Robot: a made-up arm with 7 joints. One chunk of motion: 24 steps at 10 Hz.
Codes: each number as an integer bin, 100 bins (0 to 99) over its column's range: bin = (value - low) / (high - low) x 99, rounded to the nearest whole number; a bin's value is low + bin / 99 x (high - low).
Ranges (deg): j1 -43..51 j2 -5..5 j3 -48..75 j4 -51..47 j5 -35..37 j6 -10..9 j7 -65..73
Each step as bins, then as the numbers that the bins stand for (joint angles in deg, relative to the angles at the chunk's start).
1 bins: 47 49 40 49 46 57 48
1 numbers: 1.63 -0.05 1.70 -2.49 -1.55 0.94 1.91
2 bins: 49 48 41 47 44 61 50
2 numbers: 3.53 -0.15 2.94 -4.47 -3.00 1.71 4.70
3 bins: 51 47 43 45 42 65 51
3 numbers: 5.42 -0.25 5.42 -6.45 -4.45 2.47 6.09
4 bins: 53 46 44 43 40 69 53
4 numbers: 7.32 -0.35 6.67 -8.43 -5.91 3.24 8.88
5 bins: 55 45 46 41 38 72 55
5 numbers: 9.22 -0.45 9.15 -10.41 -7.36 3.82 11.67
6 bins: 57 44 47 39 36 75 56
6 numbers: 11.12 -0.56 10.39 -12.39 -8.82 4.39 13.06
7 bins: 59 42 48 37 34 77 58
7 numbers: 13.02 -0.76 11.64 -14.37 -10.27 4.78 15.85
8 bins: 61 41 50 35 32 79 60
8 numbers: 14.92 -0.86 14.12 -16.35 -11.73 5.16 18.64
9 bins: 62 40 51 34 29 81 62
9 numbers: 15.87 -0.96 15.36 -17.34 -13.91 5.55 21.42
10 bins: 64 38 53 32 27 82 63
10 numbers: 17.77 -1.16 17.85 -19.32 -15.36 5.74 22.82
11 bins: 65 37 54 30 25 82 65
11 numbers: 18.72 -1.26 19.09 -21.30 -16.82 5.74 25.61
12 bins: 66 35 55 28 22 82 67
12 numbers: 19.67 -1.46 20.33 -23.28 -19.00 5.74 28.39
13 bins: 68 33 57 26 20 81 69
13 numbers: 21.57 -1.67 22.82 -25.26 -20.45 5.55 31.18
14 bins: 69 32 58 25 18 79 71
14 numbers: 22.52 -1.77 24.06 -26.25 -21.91 5.16 33.97
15 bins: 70 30 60 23 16 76 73
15 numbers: 23.46 -1.97 26.55 -28.23 -23.36 4.59 36.76
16 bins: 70 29 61 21 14 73 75
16 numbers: 23.46 -2.07 27.79 -30.21 -24.82 4.01 39.55
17 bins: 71 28 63 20 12 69 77
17 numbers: 24.41 -2.17 30.27 -31.20 -26.27 3.24 42.33
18 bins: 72 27 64 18 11 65 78
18 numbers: 25.36 -2.27 31.52 -33.18 -27.00 2.47 43.73
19 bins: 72 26 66 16 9 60 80
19 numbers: 25.36 -2.37 34.00 -35.16 -28.45 1.52 46.52
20 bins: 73 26 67 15 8 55 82
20 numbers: 26.31 -2.37 35.24 -36.15 -29.18 0.56 49.30
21 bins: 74 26 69 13 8 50 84
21 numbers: 27.26 -2.37 37.73 -38.13 -29.18 -0.40 52.09
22 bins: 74 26 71 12 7 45 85
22 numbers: 27.26 -2.37 40.21 -39.12 -29.91 -1.36 53.48
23 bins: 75 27 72 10 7 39 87
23 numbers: 28.21 -2.27 41.45 -41.10 -29.91 -2.52 56.27
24 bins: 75 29 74 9 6 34 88
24 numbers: 28.21 -2.07 43.94 -42.09 -30.64 -3.47 57.67
